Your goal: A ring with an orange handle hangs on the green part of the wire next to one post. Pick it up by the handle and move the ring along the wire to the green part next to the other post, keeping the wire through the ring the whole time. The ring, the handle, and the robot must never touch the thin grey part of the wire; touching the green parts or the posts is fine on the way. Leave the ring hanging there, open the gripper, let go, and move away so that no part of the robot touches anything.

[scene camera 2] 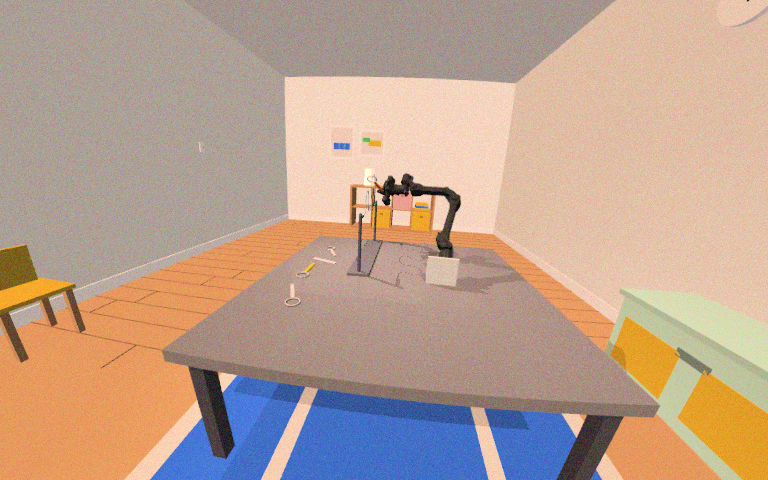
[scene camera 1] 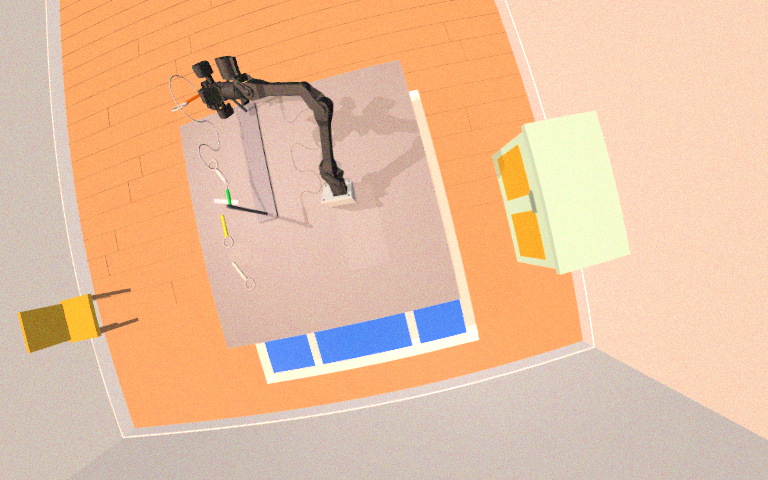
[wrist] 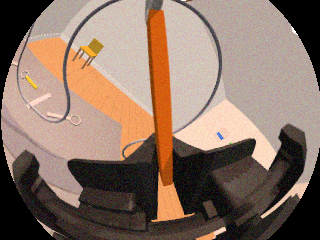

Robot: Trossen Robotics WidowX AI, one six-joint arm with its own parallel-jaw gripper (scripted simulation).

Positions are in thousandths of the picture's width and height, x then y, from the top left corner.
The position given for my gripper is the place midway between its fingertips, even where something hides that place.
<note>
In view: my gripper (scene camera 1: 258, 191).
My gripper also shows in the wrist view (wrist: 498, 569).
</note>
